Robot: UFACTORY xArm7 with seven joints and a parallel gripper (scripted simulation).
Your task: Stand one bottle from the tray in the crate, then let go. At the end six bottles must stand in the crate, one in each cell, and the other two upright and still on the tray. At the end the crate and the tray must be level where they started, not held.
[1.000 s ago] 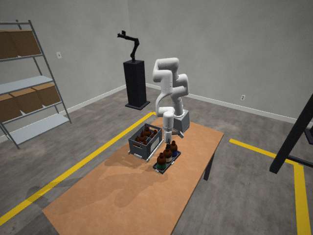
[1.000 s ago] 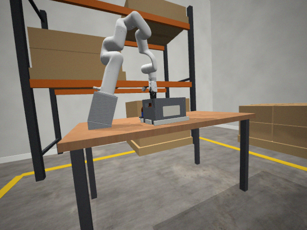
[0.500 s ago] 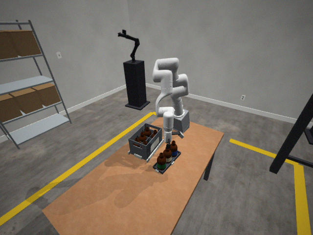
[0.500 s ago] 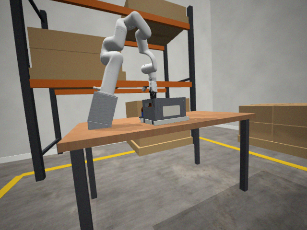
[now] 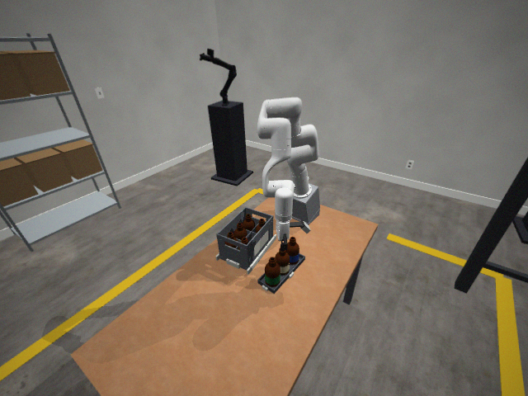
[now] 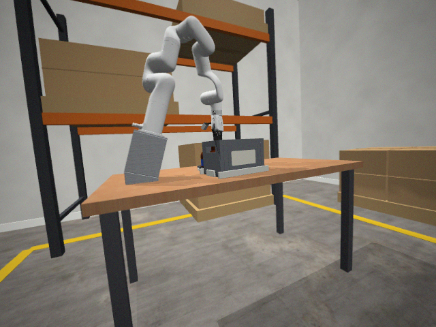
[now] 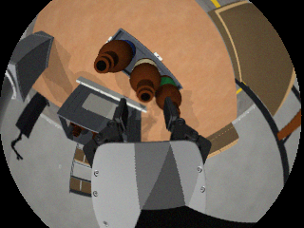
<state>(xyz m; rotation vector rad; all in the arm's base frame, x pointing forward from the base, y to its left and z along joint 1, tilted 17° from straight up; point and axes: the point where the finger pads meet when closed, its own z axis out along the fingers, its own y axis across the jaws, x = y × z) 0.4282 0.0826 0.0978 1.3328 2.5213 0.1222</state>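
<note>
My hand is 110 mm above the bottle. From my hand the other things lie so: crate: 60 mm behind, 240 mm to the right, 110 mm below; dark tray: 180 mm below.
</note>
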